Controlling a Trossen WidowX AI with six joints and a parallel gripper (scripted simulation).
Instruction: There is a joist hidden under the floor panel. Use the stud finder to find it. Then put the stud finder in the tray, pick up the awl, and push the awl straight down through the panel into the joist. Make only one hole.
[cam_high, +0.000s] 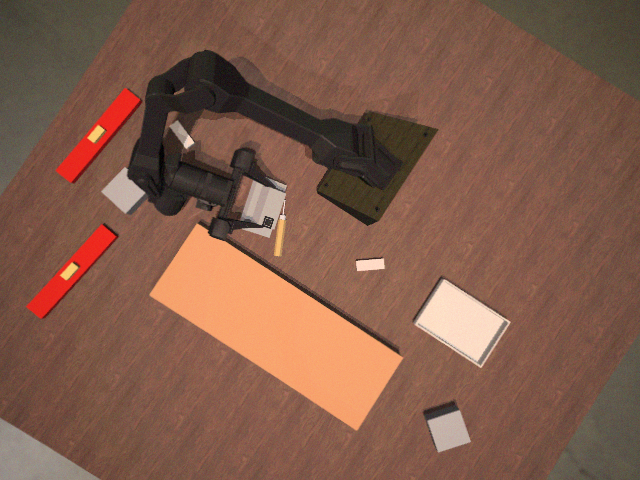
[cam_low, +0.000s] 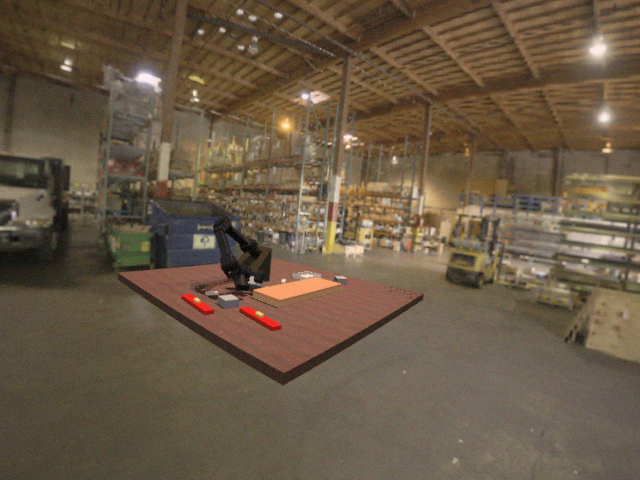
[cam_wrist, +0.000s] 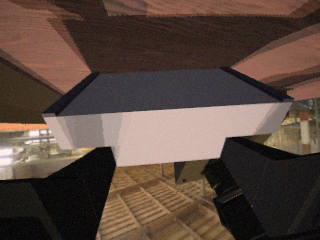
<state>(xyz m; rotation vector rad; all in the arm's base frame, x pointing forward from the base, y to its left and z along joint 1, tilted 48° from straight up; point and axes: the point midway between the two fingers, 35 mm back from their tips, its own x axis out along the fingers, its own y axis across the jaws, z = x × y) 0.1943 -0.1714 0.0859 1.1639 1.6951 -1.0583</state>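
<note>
Right now the grey stud finder is 1 cm ahead of my gripper tip. Also, from my gripper tip: awl 5 cm below, 4 cm to the left, 1 cm ahead; then white tray 48 cm to the left, 5 cm below, 4 cm behind.
</note>
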